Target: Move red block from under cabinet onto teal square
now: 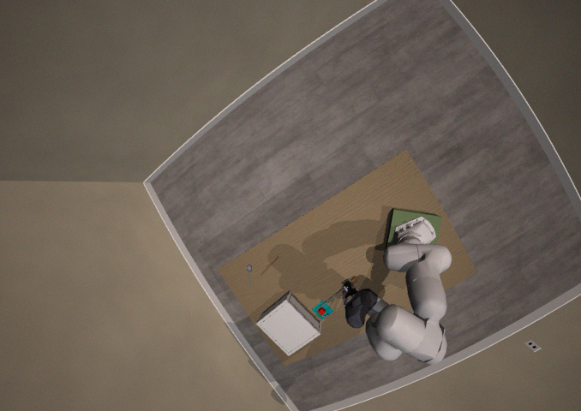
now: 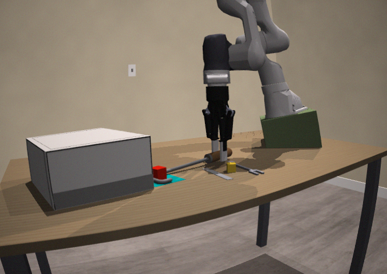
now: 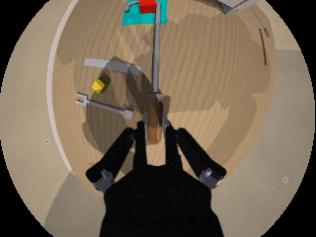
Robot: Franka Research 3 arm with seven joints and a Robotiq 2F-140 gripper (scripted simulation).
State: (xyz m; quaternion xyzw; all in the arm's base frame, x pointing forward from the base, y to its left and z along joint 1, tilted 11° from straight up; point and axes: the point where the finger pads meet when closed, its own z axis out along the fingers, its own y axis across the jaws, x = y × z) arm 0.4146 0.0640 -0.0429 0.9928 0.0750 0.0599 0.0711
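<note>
The forked tool lies 130 mm to the left of my hand, 30 mm below it and 10 mm ahead of it. The rest, counted from my hand: hooked tool: 120 mm ahead, 50 mm to the left, 20 mm below; yellow cube: 130 mm to the left, 60 mm ahead, 20 mm below; flat metal strip: 120 mm to the left, 100 mm ahead, 40 mm below.
</note>
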